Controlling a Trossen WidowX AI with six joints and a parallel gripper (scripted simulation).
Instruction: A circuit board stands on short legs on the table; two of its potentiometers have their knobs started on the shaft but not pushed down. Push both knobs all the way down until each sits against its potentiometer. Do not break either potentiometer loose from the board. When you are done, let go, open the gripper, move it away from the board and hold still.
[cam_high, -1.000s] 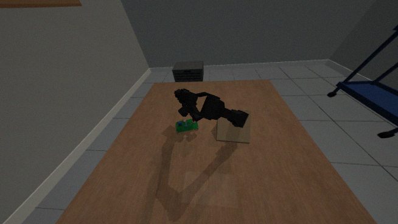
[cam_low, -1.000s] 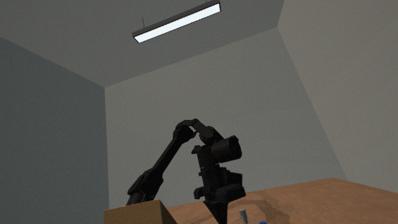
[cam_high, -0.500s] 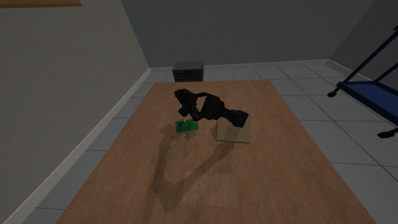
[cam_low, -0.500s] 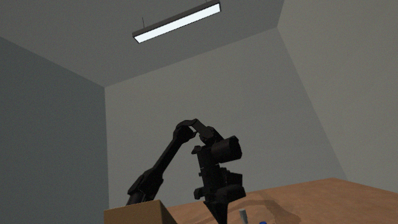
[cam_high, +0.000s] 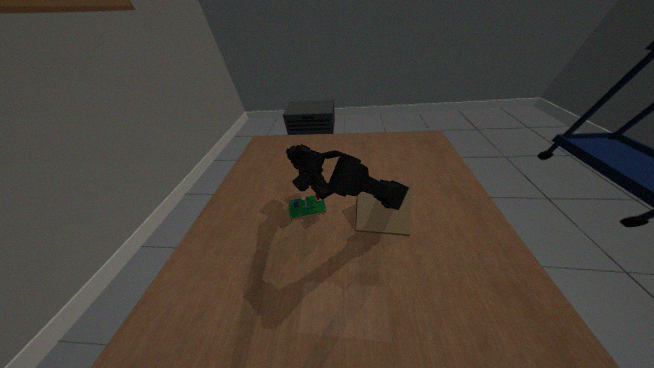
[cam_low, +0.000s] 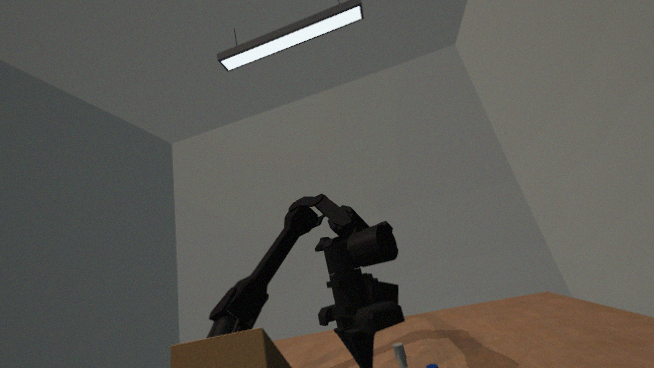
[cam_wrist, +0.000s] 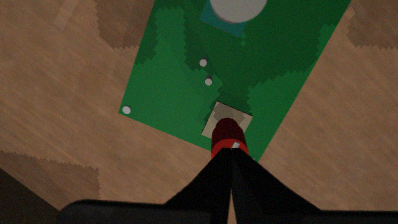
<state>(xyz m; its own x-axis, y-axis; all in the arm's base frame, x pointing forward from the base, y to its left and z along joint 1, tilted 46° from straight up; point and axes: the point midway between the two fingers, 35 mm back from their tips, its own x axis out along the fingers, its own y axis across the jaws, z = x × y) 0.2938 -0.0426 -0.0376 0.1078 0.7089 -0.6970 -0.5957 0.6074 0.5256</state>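
The red knob is 1 cm below my gripper tip.
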